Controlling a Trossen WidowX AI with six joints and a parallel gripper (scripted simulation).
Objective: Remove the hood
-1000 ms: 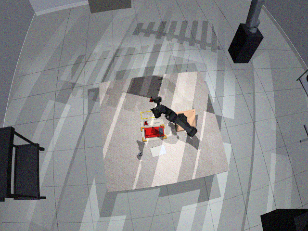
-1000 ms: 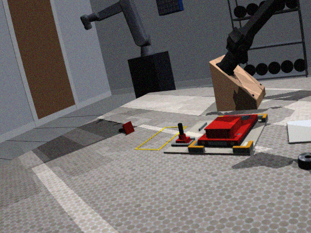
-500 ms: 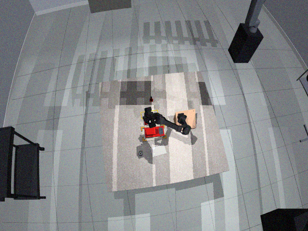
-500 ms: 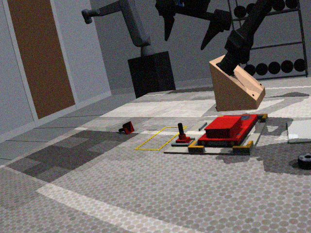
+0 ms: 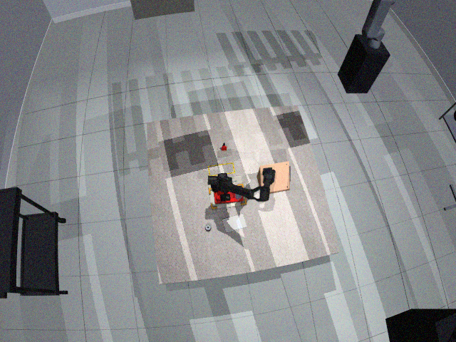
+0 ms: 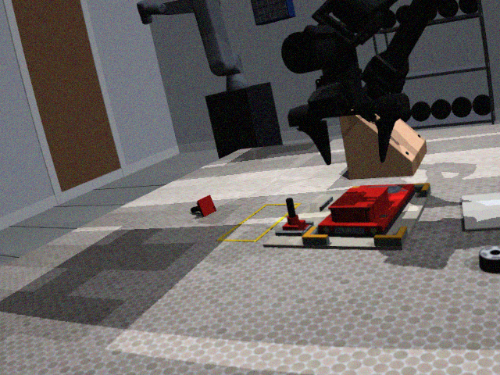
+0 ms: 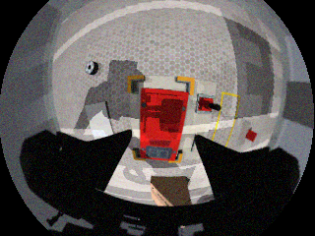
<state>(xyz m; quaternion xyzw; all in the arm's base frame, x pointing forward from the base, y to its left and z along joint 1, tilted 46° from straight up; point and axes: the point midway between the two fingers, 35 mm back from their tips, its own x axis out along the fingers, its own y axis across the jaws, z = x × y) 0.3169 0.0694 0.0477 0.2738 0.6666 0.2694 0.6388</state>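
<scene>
Right now my gripper tip is 6 cm above the red hood. From my gripper tip the other things lie so: white sheet (5 cm behind, 21 cm to the left, 10 cm below); black wheel (14 cm ahead, 22 cm to the left, 10 cm below).
</scene>
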